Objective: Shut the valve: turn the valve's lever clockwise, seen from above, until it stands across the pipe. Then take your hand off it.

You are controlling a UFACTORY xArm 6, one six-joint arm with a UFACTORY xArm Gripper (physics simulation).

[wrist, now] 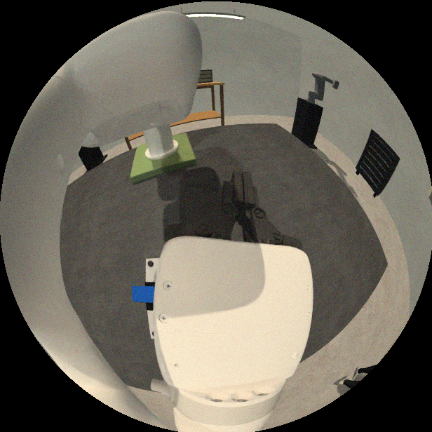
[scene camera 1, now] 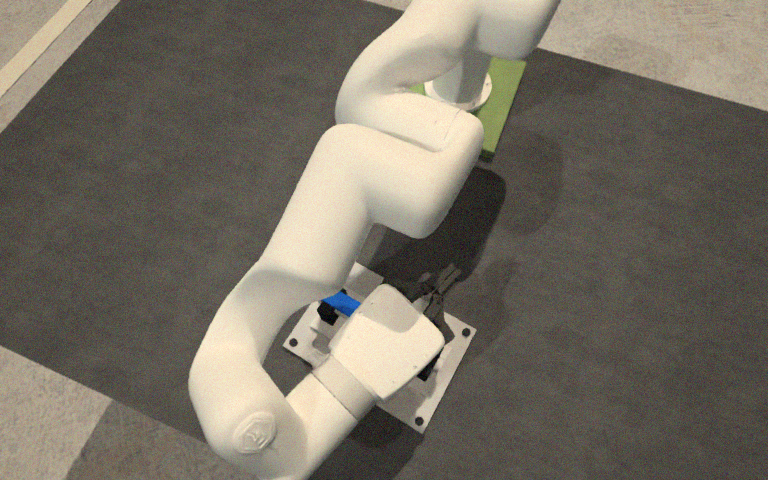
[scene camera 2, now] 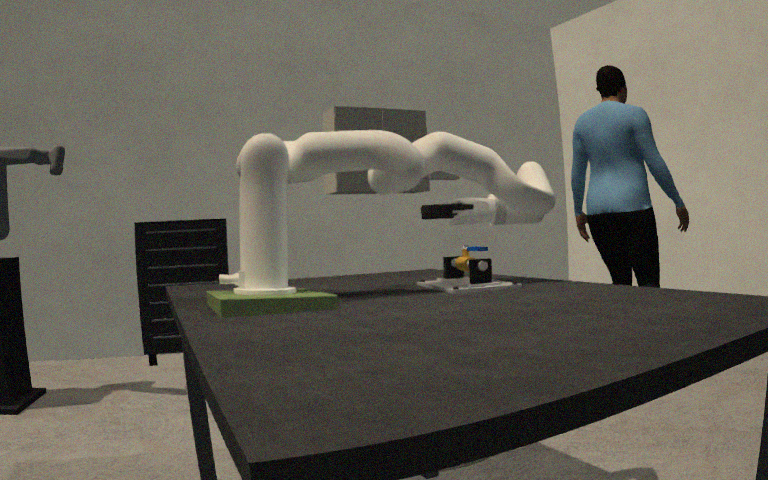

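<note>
The valve's blue lever (scene camera 1: pixel 341 303) (scene camera 2: pixel 477 248) (wrist: pixel 143 294) sits on top of the orange-yellow valve body (scene camera 2: pixel 464 262). It lies along the pipe, with its blue end over one black pipe block (scene camera 1: pixel 327 313) (scene camera 2: pixel 480 271). The valve body is hidden under the hand in scene camera 1 and in the wrist view. The white base plate (scene camera 1: pixel 404 406) (scene camera 2: pixel 438 285) (wrist: pixel 151 274) lies flat on the table. My gripper (scene camera 1: pixel 453 269) (scene camera 2: pixel 423 211) (wrist: pixel 238 181) is shut and empty. It points level, well above the valve and apart from the lever, with its fingertips out past the plate on the robot's base side.
The dark table (scene camera 1: pixel 623 316) (scene camera 2: pixel 430 350) (wrist: pixel 310 200) carries the green base block (scene camera 1: pixel 504 107) (scene camera 2: pixel 277 303) (wrist: pixel 187 150) under the arm. My forearm hangs over part of the plate. A person (scene camera 2: pixel 614 158) stands beyond the table. A black cabinet (scene camera 2: pixel 181 283) (wrist: pixel 377 162) stands behind.
</note>
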